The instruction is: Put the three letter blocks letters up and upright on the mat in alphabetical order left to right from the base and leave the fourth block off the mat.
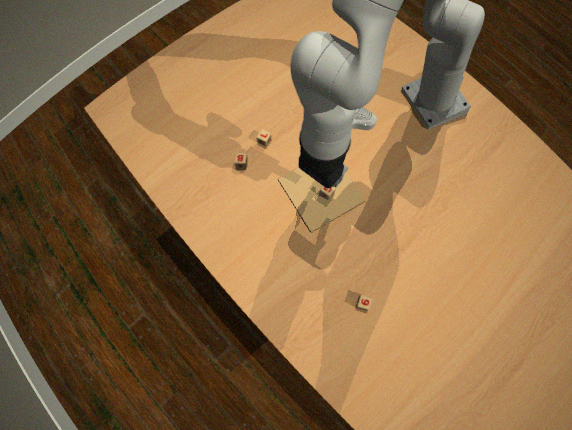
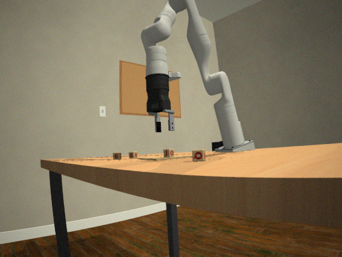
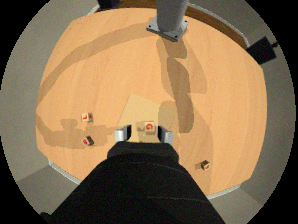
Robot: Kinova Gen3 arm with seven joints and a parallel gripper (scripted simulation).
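Now: the tan mat 100 mm below my hand. From my hand the other things lie so: block marked B: 160 mm to the right, 110 mm ahead, 90 mm below.
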